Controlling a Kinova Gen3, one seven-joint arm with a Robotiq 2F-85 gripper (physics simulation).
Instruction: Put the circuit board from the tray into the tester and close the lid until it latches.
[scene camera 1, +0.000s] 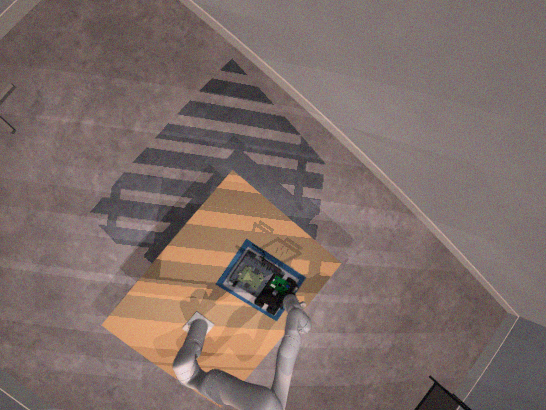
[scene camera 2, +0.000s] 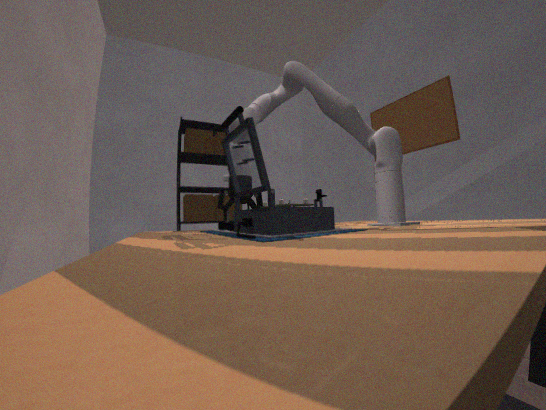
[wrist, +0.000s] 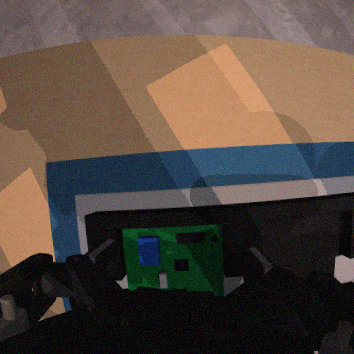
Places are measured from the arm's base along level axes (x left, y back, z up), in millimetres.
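Pixels of known places: gripper, fingertip midpoint: (scene camera 1: 284, 289) (wrist: 180, 257); arm's base, origin of the base link: (scene camera 1: 199, 326) (scene camera 2: 391, 222).
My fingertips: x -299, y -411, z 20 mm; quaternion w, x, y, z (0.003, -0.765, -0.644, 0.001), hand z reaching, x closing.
Ahead of a thing's pixels: the offset from my fingertips to its top centre. "spot": to the spot under its first point. Level surfaces: height alone.
The green circuit board {dy -8, dx +33, dz +0 mm} (scene camera 1: 279, 284) (wrist: 173, 260) lies flat in the black tray {spot: dy +81, dx -9, dz -10 mm} (wrist: 288, 225) on the blue mat {dz -26 mm} (scene camera 1: 224, 281) (scene camera 2: 312, 234) (wrist: 105, 172). The dark tester {spot: dy -1, dx +217, dz +41 mm} (scene camera 1: 251, 273) (scene camera 2: 289, 219) stands on the same mat beside the tray. Its framed lid {dy -103, dx +198, dz +198 mm} (scene camera 2: 247, 152) is raised, tilted a little back from upright. My gripper (scene camera 2: 243, 203) (wrist: 180, 257) is open and empty. It hangs just above the board, with one finger on each side of it and neither touching it. In the top scene view the arm's wrist covers part of the tray.
The mat sits on an orange table {dz -28 mm} (scene camera 1: 170, 285) (scene camera 2: 271, 325) (wrist: 88, 98). My arm's base (scene camera 1: 198, 322) (scene camera 2: 389, 183) stands on the table near the mat. A black shelf rack (scene camera 2: 179, 175) stands behind the tester. A brown panel (scene camera 2: 418, 114) hangs on the wall.
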